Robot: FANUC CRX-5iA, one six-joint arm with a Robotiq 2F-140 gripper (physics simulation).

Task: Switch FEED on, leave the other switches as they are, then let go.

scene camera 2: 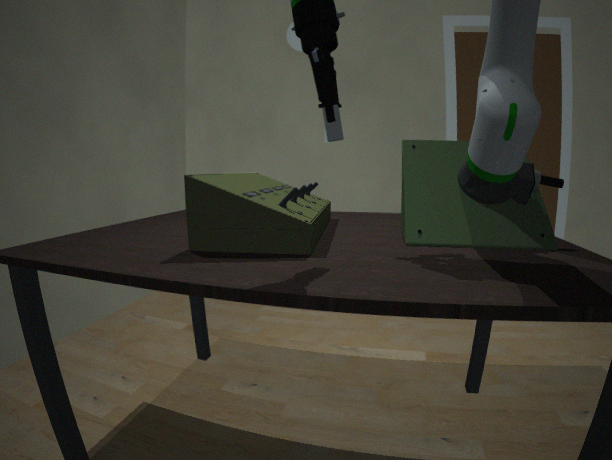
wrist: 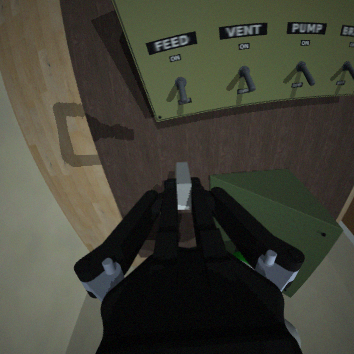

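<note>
The sloped olive switch box stands on the table, with a row of dark levers on its face. In the wrist view the FEED lever is at the left end of the row and points down over its lower label, away from ON. The VENT lever, the PUMP lever and a partly cut-off fourth lever also point down. My gripper is shut, with nothing between its fingers. It hangs above the levers' height, off the low edge of the box, apart from every lever.
A green wedge-shaped block stands to the right on the dark table. The grey arm comes down in front of the block in the scene view. A brown door is behind.
</note>
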